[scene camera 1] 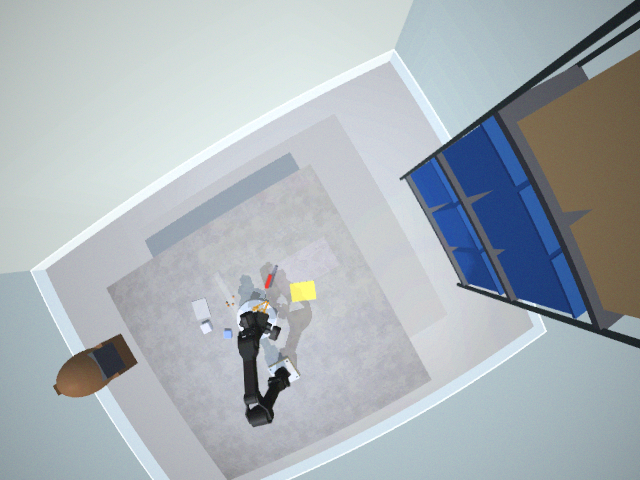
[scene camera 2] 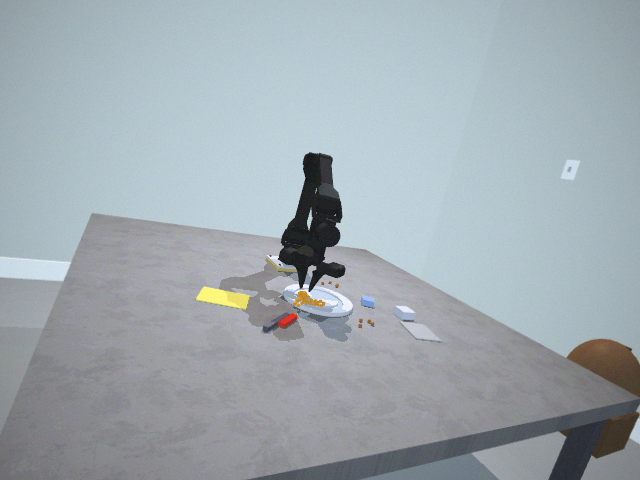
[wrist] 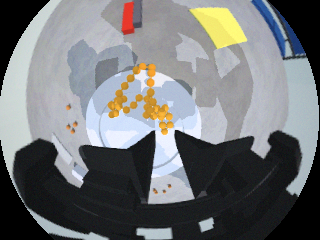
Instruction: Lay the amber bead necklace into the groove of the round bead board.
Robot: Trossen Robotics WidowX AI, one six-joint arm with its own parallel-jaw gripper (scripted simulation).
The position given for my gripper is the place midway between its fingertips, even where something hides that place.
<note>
In view: my gripper point(scene camera 2: 305, 290), a yellow card point(scene camera 2: 209, 295) and a round white bead board point(wrist: 123, 131).
The yellow card shows as well in the wrist view point(wrist: 223, 29). My gripper shows as well in the wrist view point(wrist: 164, 133).
</note>
